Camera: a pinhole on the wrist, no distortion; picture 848 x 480 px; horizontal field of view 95.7 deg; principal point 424.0 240.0 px. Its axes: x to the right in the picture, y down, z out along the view. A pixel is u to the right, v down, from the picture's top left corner.
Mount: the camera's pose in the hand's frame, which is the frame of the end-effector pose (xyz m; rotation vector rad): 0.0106 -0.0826 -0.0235 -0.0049 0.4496 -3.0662
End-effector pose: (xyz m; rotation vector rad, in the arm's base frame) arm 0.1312 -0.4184 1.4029 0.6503 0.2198 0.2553
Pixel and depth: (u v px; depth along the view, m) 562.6 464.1 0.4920
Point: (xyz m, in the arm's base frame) 0.1746 -1.0587 1.3896
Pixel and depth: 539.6 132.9 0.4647
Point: 0.1524 -0.7925 1.7132
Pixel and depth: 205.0 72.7 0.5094
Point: 0.5604 -0.6319 1.7745
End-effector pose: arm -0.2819 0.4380 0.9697 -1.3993 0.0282 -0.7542
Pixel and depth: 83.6 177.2 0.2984
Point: 0.0029 0.5464 1.2383
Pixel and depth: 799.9 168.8 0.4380
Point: -0.4863 1.0097 1.0196
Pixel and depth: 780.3 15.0 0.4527
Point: -0.3767 1.0642 0.8810
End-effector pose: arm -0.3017 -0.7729 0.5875 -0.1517 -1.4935 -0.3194
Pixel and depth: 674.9 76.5 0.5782
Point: -0.8988 -0.5810 0.2623
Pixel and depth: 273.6 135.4 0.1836
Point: -0.4824 -0.8133 0.6738
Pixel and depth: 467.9 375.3 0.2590
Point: -0.5650 -0.9461 0.5666
